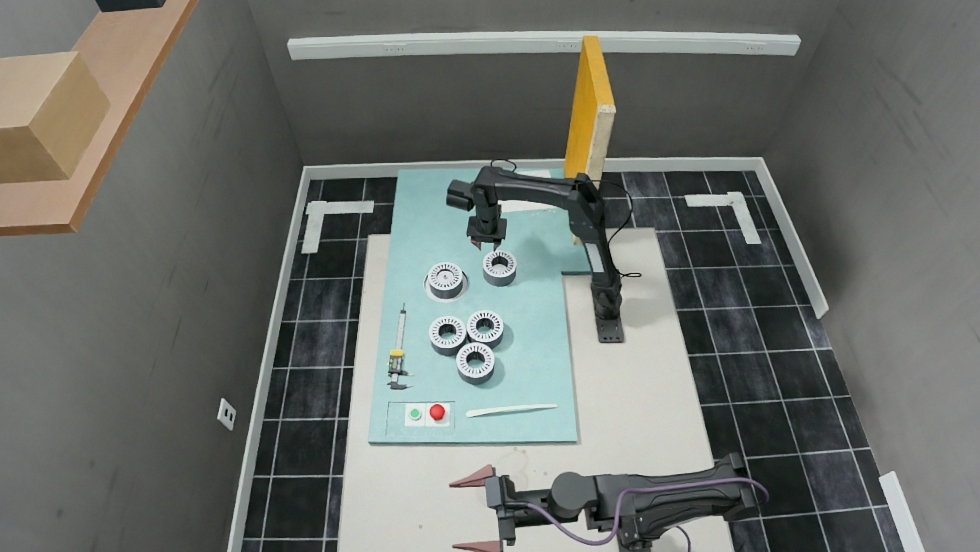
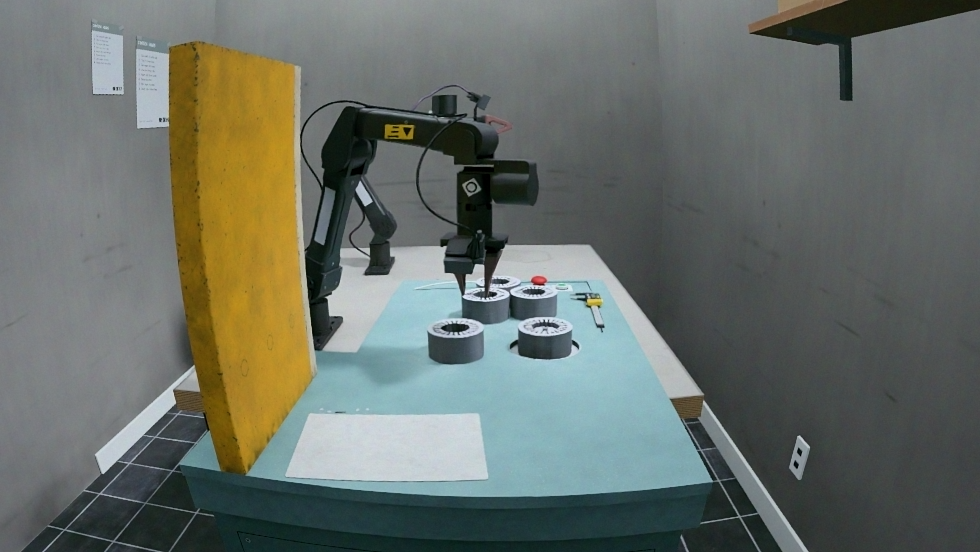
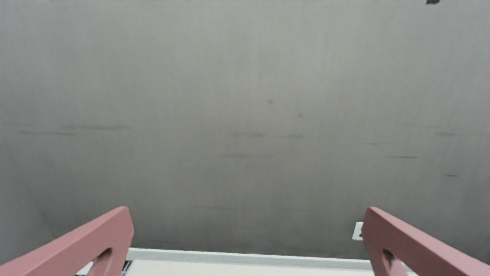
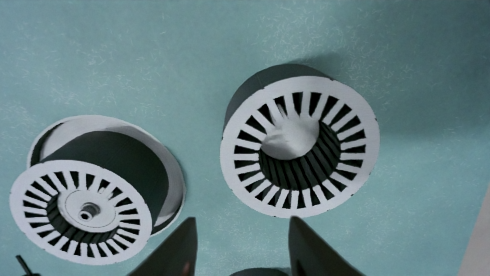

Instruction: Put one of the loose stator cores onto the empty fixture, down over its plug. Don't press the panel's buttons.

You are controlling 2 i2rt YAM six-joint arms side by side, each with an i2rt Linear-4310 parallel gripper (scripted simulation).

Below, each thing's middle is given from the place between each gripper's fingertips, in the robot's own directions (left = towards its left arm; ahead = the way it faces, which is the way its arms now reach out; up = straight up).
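Scene:
My right gripper (image 2: 475,296): 9 cm past the white sheet (image 2: 377,448), 32 cm to the left of it, 11 cm above it. My left gripper: 130 mm past the white sheet, 1080 mm to the left of it, 390 mm above it.

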